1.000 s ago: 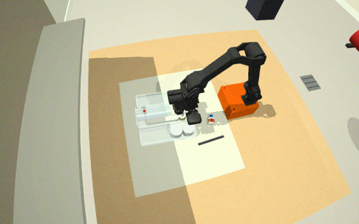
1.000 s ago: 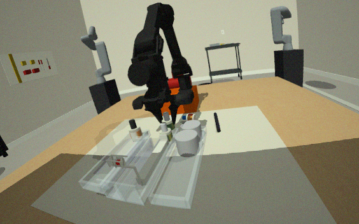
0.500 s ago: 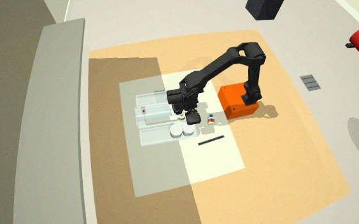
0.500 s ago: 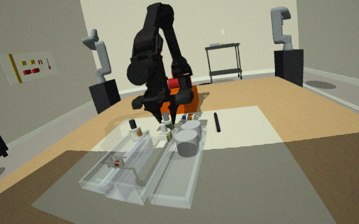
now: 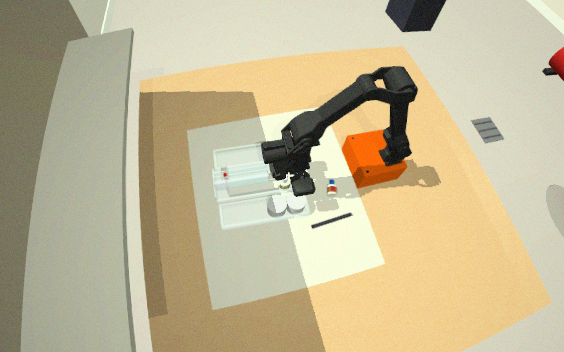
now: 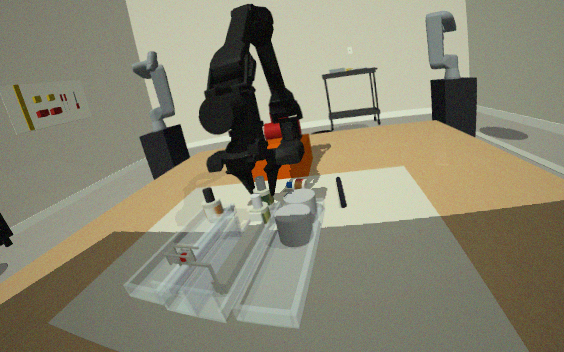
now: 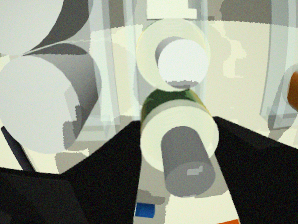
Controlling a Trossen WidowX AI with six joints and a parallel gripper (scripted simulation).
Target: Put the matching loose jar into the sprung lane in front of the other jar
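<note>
My gripper tip is 14 cm short of the pusher plate and 4 cm to the left of it. The rest, counted from my gripper tip: black bar: 8 cm behind, 15 cm to the left, 4 cm below.
</note>
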